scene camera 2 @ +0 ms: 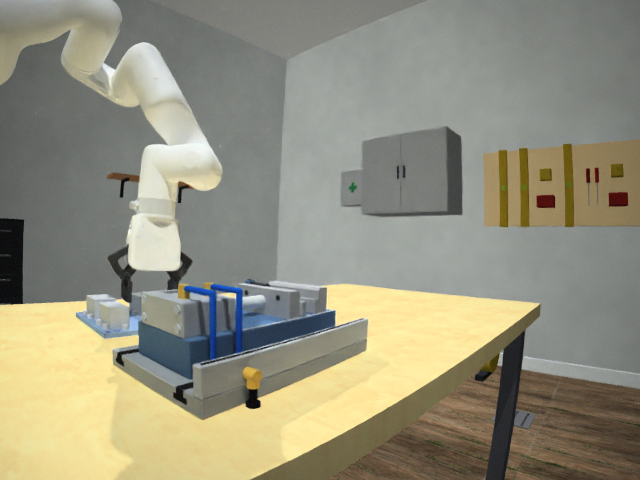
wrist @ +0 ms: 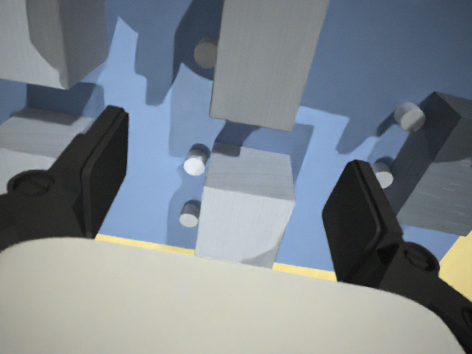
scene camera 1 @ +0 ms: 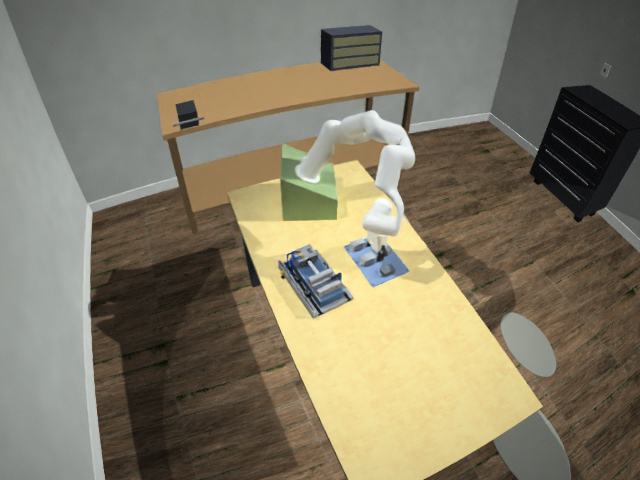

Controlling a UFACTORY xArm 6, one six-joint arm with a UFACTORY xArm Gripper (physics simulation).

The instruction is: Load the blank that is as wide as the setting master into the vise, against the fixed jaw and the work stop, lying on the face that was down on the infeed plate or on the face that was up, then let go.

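Places are measured from the arm's base along level axes (x ahead, y right, z down), in centimetres.
Where they show: gripper, fingertip midpoint: (wrist: 234, 164) (scene camera 1: 374, 253); arm's base at its link origin: (scene camera 1: 306, 174).
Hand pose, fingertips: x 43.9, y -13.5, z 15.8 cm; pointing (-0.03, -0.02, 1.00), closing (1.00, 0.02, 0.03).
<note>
Things, the pixels of their top centre, and the offset from my fingertips. Level surfaces: height alone.
- blue infeed plate at its top centre: (wrist: 258, 119) (scene camera 2: 152, 315) (scene camera 1: 376, 258) dx +0.8, dy -0.7, dz +3.0 cm
- darker grey block at its top centre: (wrist: 464, 184) (scene camera 1: 387, 268) dx +9.6, dy -1.1, dz +0.5 cm
- vise at its top centre: (scene camera 2: 250, 287) (scene camera 1: 314, 268) dx +2.0, dy +29.3, dz -6.1 cm
- yellow table at its surface level: dz +3.9 cm
My gripper (scene camera 1: 381, 254) (scene camera 2: 149, 291) (wrist: 234, 164) is open over the blue infeed plate (scene camera 1: 376, 279) (scene camera 2: 122, 332) (wrist: 145, 200). In the wrist view, a light grey block (wrist: 245, 220) lies between the spread fingers, apart from both. Another light grey block (wrist: 265, 60) lies beyond it, and two more (wrist: 82, 35) (wrist: 30, 132) show at the left. A darker grey block (scene camera 1: 386, 269) (wrist: 442, 170) lies to the right; I cannot tell from its look whether it is the setting master. The vise (scene camera 1: 318, 289) (scene camera 2: 170, 348) has grey jaws (scene camera 2: 271, 298) (scene camera 2: 323, 295), with no block visible between them.
Small round pins (wrist: 195, 162) (wrist: 410, 117) stand on the plate beside the blocks. Blue bent rods (scene camera 2: 212, 320) rise at the near end of the vise in scene camera 2. A green pedestal (scene camera 1: 309, 198) carries the arm on the yellow table (scene camera 1: 403, 361).
</note>
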